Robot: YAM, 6 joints.
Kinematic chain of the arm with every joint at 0, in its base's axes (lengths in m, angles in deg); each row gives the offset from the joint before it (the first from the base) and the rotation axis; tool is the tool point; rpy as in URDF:
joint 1: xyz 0 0 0.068 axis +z
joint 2: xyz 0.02 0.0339 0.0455 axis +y
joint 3: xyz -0.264 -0.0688 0 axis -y
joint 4: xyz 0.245 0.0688 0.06 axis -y
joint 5: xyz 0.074 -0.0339 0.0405 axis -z
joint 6: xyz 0.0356 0 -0.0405 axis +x
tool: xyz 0 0 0 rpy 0 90 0
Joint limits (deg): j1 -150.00..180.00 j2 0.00..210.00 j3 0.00..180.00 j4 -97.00..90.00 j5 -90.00..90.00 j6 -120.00..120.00
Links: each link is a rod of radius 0.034 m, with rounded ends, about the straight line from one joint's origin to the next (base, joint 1, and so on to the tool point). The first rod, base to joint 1, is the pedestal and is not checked.
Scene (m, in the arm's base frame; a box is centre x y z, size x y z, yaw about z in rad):
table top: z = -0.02
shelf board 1: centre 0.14 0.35 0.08 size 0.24 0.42 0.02 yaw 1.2
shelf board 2: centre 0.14 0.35 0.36 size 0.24 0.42 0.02 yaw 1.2
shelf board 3: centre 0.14 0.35 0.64 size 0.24 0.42 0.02 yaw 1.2
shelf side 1: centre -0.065 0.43 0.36 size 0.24 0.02 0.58 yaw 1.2
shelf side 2: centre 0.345 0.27 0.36 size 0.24 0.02 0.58 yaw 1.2
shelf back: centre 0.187 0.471 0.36 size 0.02 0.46 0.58 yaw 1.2
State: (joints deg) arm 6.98 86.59 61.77 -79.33 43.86 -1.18
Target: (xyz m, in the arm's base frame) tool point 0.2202 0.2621 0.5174
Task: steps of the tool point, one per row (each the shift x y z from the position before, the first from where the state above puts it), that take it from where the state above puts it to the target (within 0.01 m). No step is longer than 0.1 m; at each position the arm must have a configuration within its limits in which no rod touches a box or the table.
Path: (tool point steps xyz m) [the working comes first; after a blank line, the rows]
Joints at the target: 53.45 95.98 122.17 -37.75 35.76 -1.18
Straight joint move there: touches shelf board 2, shelf side 2.

1: 0.0052 0.0322 0.0568
2: -0.0146 0.0293 0.0651
3: -0.0366 0.0187 0.0687
4: -0.0573 0.0007 0.0653
5: 0.0359 0.0354 0.0147
6: 0.0289 0.0426 0.0103
7: 0.0201 0.0482 0.0051
8: 0.0098 0.0518 -0.0006

